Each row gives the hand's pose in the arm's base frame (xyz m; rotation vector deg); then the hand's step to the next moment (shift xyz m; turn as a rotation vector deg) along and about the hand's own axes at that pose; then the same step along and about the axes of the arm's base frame.
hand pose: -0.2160 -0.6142 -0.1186 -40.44 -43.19 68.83
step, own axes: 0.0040 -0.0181 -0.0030 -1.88 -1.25 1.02
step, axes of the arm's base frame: 0.0130 -0.0003 0.0135 -0.51 -2.02 1.34
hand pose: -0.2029 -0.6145 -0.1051 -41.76 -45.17 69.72
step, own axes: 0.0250 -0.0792 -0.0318 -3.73 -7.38 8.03
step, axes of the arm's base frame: 0.0718 0.0068 0.0520 -3.51 -4.57 9.98
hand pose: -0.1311 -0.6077 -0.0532 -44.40 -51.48 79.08
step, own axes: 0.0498 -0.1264 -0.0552 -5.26 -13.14 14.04
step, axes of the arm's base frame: 0.1074 0.0454 0.0890 -6.05 -6.75 17.76
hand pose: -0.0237 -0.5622 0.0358 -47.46 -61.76 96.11
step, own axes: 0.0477 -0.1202 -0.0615 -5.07 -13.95 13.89
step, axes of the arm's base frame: 0.0804 0.0826 0.0850 -5.69 -6.40 18.44
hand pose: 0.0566 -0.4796 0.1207 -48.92 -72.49 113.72
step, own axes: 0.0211 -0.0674 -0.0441 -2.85 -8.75 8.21
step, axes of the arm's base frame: 0.0331 0.0625 0.0439 -3.37 -3.49 11.34
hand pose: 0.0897 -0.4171 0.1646 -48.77 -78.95 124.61
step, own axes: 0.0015 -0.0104 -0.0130 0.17 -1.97 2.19
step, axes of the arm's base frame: 0.0082 0.0137 0.0049 -1.58 -0.49 2.44
